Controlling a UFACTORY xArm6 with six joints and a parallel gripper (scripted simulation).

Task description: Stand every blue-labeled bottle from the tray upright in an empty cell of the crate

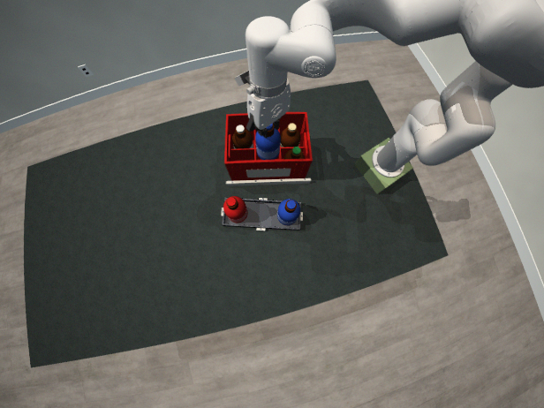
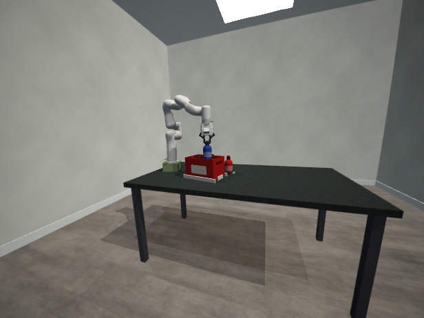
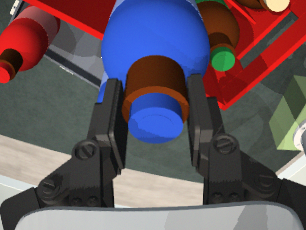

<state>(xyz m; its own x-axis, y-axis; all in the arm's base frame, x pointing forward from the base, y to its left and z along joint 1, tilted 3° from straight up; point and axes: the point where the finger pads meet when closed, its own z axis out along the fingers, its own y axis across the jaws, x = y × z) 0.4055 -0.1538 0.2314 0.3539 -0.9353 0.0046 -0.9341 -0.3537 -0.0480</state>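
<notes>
The crate lies 1 cm behind my hand, 4 cm to the right of it and 21 cm below it. The rest, counted from my hand: grey tray (8 cm ahead, 15 cm to the left, 29 cm below); then red-labeled bottle (16 cm ahead, 12 cm to the left, 21 cm below).
</notes>
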